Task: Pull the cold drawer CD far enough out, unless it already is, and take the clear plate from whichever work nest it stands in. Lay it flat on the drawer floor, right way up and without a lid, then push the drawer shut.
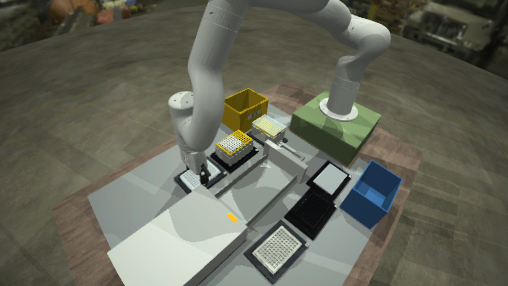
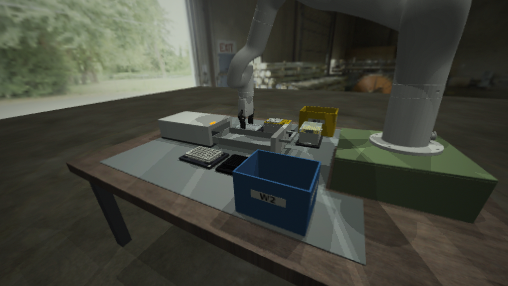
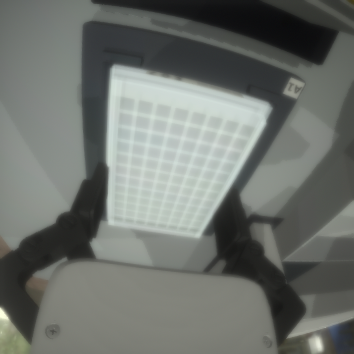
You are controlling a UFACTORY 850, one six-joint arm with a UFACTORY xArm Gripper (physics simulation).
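The clear plate [image 1: 213, 168] [image 2: 254, 128] [image 3: 185, 150] lies flat, wells up, in the dark nest [image 3: 95, 100] labelled A1. My gripper [image 1: 197, 175] [image 2: 246, 124] [image 3: 165, 189] is low around the plate. Its black fingers are flush against the two long sides, near one end, and it is shut on the plate. The plate sits in the nest, with no visible gap under it. A long grey drawer [image 1: 285, 159] [image 2: 280, 139] stands pulled out of the white housing [image 1: 170, 235] [image 2: 187, 126], its floor exposed. Its CD label cannot be read.
A tip rack [image 1: 234, 150] on a dark nest is beside the drawer, with a lidded yellow rack [image 1: 269, 127] further back. A yellow bin [image 1: 245, 107] is behind. Across the drawer are a white plate [image 1: 279, 249], a black nest [image 1: 311, 212], a pale flat piece [image 1: 330, 179] and a blue bin [image 1: 367, 200] [image 2: 275, 200].
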